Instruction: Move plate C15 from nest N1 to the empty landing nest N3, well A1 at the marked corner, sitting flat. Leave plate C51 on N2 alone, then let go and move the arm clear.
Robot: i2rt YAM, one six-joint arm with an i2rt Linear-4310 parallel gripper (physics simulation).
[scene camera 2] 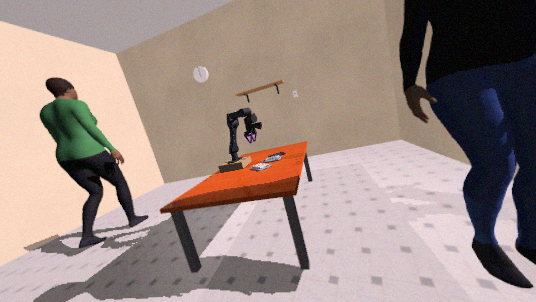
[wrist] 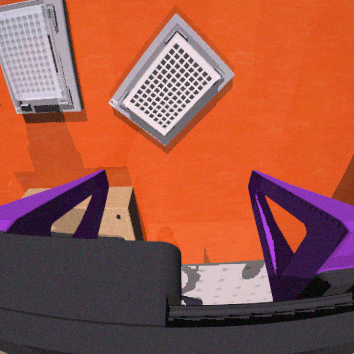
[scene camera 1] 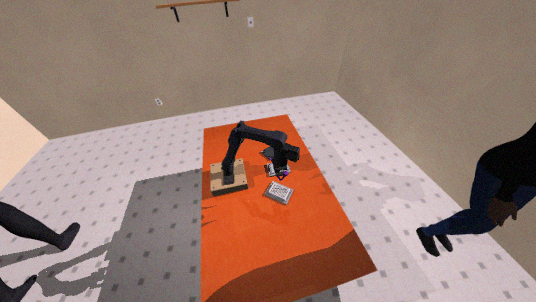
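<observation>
My gripper (scene camera 1: 283,175) (scene camera 2: 251,140) (wrist: 178,177) is open and empty, high above the table. A clear plate (scene camera 2: 273,158) (wrist: 32,55) sits in a grey nest (wrist: 72,75), at the upper left of the wrist view. A white plate with dark square wells (scene camera 1: 280,191) (scene camera 2: 261,166) (wrist: 172,87) sits in another grey nest (wrist: 195,107), turned diagonally, ahead of the fingertips in the wrist view. A dark nest (scene camera 1: 266,152) (scene camera 2: 280,153) lies beyond the clear plate, partly hidden by the arm in scene camera 1. Plate and nest names are not readable.
The arm stands on a wooden base block (scene camera 1: 240,181) (scene camera 2: 227,167) (wrist: 122,200) on the orange table (scene camera 1: 250,235) (scene camera 2: 225,189). A person in black and blue (scene camera 1: 487,200) (scene camera 2: 480,100) stands to the right. A person in green (scene camera 2: 75,130) stands to the left.
</observation>
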